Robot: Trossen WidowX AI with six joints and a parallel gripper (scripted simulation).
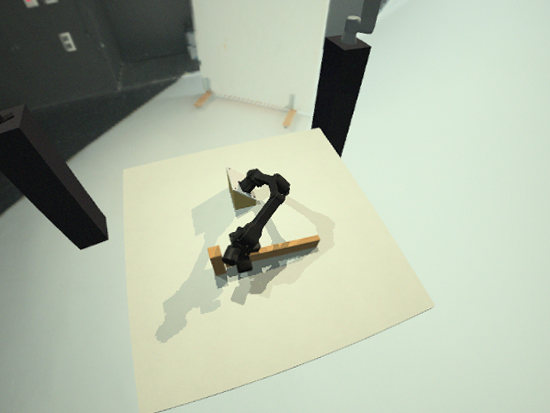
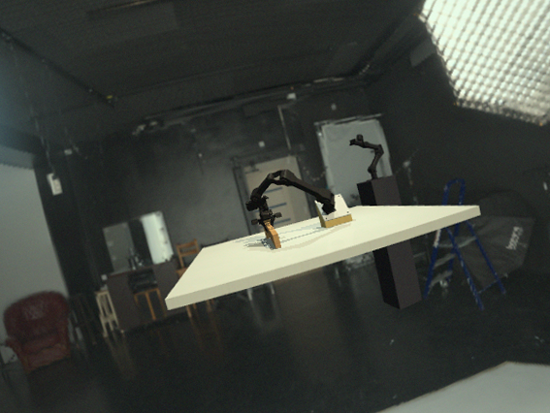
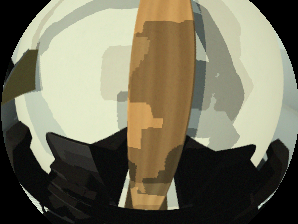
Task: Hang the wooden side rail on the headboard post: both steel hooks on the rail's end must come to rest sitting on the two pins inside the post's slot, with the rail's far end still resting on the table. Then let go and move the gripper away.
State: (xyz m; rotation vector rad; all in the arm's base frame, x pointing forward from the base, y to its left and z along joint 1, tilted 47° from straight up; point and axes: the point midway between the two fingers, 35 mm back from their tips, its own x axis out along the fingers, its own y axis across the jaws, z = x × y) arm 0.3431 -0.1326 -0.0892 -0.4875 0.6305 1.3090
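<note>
My gripper tip is 10 mm past the wooden headboard post, 100 mm to the left of it and 40 mm below it.
</note>
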